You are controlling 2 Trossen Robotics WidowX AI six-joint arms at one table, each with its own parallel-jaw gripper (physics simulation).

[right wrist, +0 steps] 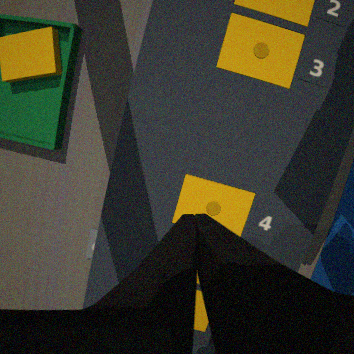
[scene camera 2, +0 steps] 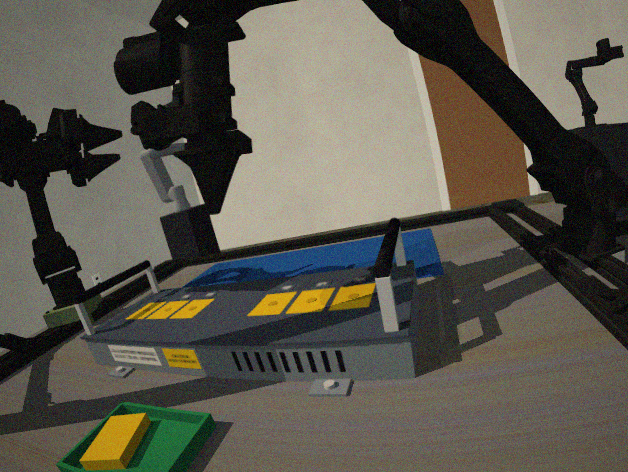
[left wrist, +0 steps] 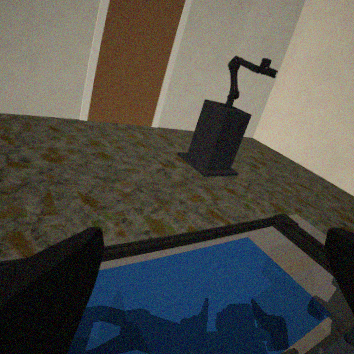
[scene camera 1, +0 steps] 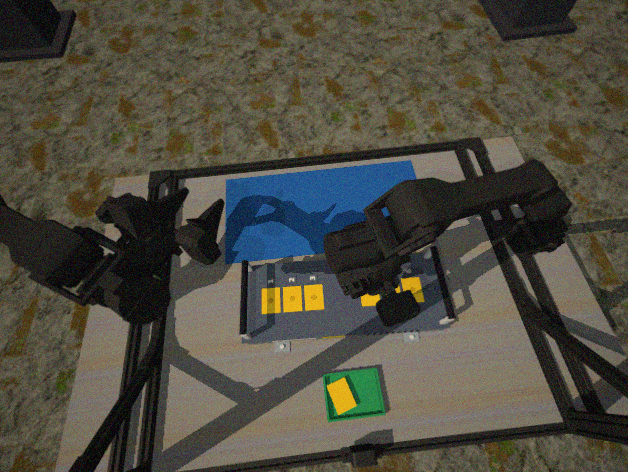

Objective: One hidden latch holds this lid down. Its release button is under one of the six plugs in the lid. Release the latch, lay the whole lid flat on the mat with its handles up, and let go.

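Frame: origin at the left arm's base, x back, y right, z up, level; metres.
Seen in the pictures: left gripper, between the fingertips: [scene camera 2: 121, 145] [left wrist: 215, 239] [scene camera 1: 204, 194]; right gripper, between the fingertips: [right wrist: 193, 225] [scene camera 2: 214, 214]; left arm's base, origin of its link: [scene camera 2: 71, 301]; right arm's base, origin of its link: [scene camera 2: 590, 249] [scene camera 1: 522, 245].
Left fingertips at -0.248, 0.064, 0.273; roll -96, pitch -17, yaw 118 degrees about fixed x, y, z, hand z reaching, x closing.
Observation:
Offsets run from my left fingertips to a thing's top centre, as dx, dy, dz. "pt": to the spot under its first point. Level surfaces: height alone.
The dark grey lid {pt -0.125, +0.250, -0.278} [scene camera 1: 342, 312] [scene camera 2: 228, 304] [right wrist: 200, 125] lies on the grey case. Its left handle {pt +0.042, +0.120, -0.216} [scene camera 1: 244, 299] [scene camera 2: 119, 279] and right handle {pt -0.327, +0.328, -0.217} [scene camera 1: 442, 284] [scene camera 2: 388, 248] stand up. Six yellow plugs sit in it, among them plug 3 {-0.091, +0.184, -0.277} [scene camera 1: 313, 297] [scene camera 2: 191, 308] [right wrist: 260, 55] and plug 4 {-0.204, +0.248, -0.277} [scene camera 2: 273, 303] [right wrist: 220, 195]. My left gripper [scene camera 1: 203, 195] [scene camera 2: 120, 145] [left wrist: 215, 239] is open and empty, left of the blue mat {dz -0.324} [scene camera 1: 314, 182] [scene camera 2: 416, 243] [left wrist: 200, 270]. My right gripper [scene camera 2: 215, 210] [right wrist: 193, 225] is shut and empty above the lid; its fingers partly cover plug 4 in the right wrist view.
A green tray {-0.049, +0.397, -0.309} [scene camera 1: 368, 375] [scene camera 2: 172, 441] [right wrist: 35, 110] holds a loose yellow block {-0.027, +0.385, -0.309} [scene camera 1: 341, 395] [scene camera 2: 114, 439] [right wrist: 27, 55]. Small grey tabs [scene camera 1: 282, 346] [scene camera 2: 329, 386] stand at the case's near side. A black frame bar [scene camera 1: 314, 157] runs behind the mat.

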